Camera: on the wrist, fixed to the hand. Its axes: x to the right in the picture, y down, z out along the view.
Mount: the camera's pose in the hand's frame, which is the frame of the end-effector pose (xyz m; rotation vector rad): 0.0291 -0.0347 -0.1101 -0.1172 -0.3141 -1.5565
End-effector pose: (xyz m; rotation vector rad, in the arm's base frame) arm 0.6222 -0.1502 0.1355 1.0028 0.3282 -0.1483
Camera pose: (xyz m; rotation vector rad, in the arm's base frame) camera 0.6179 -0.0748 0.0435 0.3936 0.7548 -1.6466
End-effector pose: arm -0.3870 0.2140 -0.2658 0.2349 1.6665 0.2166
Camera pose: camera -0.5004 0.1884 -0.2914 -1.0575 1.1176 -0.8462
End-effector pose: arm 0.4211 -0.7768 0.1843 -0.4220 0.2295 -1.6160
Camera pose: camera 0.3437 -0.8137 0.1017 1.0408 0.3564 2.8783
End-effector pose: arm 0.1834 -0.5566 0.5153 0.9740 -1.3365 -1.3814
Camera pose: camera 0.2796 -0.6128 0.4733 -1.6242 0.4124 2.3700
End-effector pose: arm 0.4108 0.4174 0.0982 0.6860 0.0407 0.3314
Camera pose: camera 0.4323 0.4691 -0.0068 0.4194 0.2340 -1.2552
